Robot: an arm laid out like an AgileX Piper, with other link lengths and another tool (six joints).
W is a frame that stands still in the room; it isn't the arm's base.
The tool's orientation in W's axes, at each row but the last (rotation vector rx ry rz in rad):
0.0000 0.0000 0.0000
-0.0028 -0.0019 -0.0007
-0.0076 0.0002 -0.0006
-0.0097 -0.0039 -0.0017
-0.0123 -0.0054 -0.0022
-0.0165 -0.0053 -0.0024
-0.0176 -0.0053 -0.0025
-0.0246 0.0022 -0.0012
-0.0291 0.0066 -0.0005
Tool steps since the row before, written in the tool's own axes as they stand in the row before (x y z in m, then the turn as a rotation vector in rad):
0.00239 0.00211 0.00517 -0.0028 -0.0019 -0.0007
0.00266 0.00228 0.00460 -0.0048 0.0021 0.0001
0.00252 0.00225 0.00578 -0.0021 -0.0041 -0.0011
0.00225 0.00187 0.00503 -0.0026 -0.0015 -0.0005
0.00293 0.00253 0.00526 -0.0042 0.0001 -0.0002
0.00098 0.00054 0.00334 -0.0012 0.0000 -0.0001
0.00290 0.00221 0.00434 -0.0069 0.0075 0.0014
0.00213 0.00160 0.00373 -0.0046 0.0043 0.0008
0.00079 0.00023 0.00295 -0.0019 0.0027 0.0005
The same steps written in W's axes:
0.00239 0.00211 0.00517 -0.0028 -0.0019 -0.0007
0.00265 0.00229 0.00460 -0.0048 0.0021 0.0001
0.00252 0.00229 0.00576 -0.0021 -0.0041 -0.0011
0.00223 0.00191 0.00502 -0.0026 -0.0015 -0.0005
0.00291 0.00259 0.00524 -0.0042 0.0001 -0.0002
0.00096 0.00059 0.00334 -0.0012 0.0000 -0.0001
0.00288 0.00228 0.00432 -0.0069 0.0075 0.0012
0.00214 0.00169 0.00368 -0.0046 0.0043 0.0007
0.00081 0.00032 0.00294 -0.0019 0.0027 0.0004

